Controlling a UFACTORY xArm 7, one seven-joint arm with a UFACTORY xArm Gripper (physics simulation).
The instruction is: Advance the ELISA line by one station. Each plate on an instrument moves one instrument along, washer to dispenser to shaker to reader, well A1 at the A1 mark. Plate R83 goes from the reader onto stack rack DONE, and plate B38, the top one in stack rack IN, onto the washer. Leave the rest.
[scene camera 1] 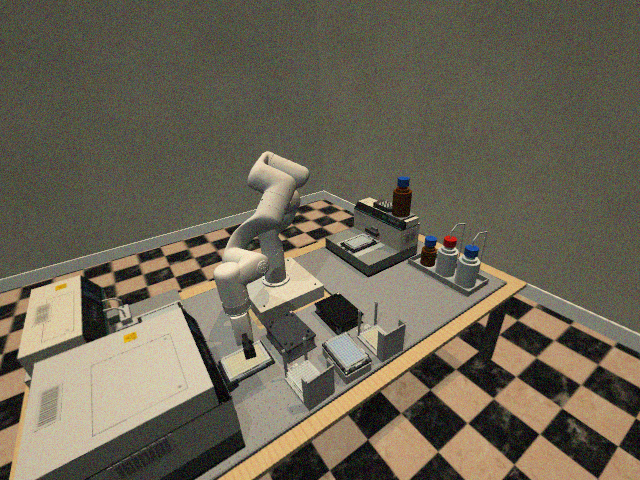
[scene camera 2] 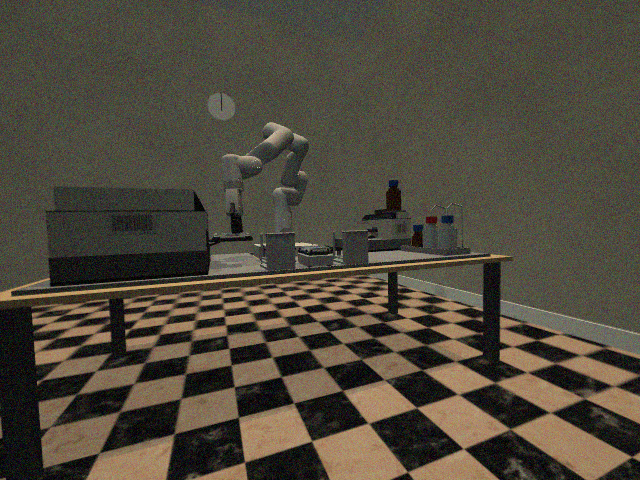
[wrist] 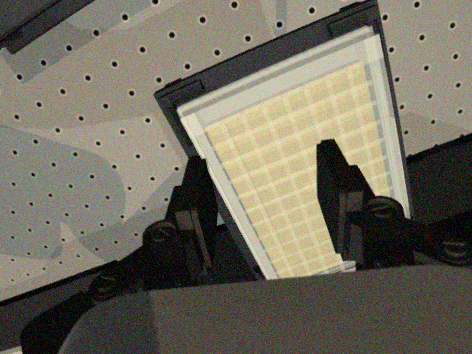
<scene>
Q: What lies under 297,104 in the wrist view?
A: A pale yellow well plate.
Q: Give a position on a bluish plate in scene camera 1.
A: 343,347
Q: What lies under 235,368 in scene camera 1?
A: A pale yellow well plate.
</scene>
